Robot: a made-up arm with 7 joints. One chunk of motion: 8 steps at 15 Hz.
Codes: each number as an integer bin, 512 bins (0 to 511) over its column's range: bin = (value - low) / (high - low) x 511, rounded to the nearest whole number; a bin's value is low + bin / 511 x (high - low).
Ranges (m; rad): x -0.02..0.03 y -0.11..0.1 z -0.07..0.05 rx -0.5..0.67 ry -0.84..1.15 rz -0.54..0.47
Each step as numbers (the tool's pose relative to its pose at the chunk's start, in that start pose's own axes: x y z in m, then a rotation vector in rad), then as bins.
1 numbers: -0.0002 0.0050 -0.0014 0.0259 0.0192 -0.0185
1 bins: 202 280 292 230 221 264
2 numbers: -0.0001 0.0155 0.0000 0.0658 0.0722 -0.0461
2 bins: 203 305 298 247 234 250
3 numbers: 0.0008 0.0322 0.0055 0.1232 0.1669 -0.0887
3 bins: 213 346 322 272 259 228
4 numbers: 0.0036 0.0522 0.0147 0.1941 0.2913 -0.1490
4 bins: 241 395 361 303 290 198
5 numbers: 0.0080 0.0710 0.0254 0.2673 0.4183 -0.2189
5 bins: 286 440 406 335 323 162
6 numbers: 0.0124 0.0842 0.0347 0.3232 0.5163 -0.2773
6 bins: 331 473 446 360 348 133
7 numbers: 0.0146 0.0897 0.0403 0.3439 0.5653 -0.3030
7 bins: 354 486 470 369 361 120
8 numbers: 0.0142 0.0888 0.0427 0.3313 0.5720 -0.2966
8 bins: 350 484 480 363 363 123
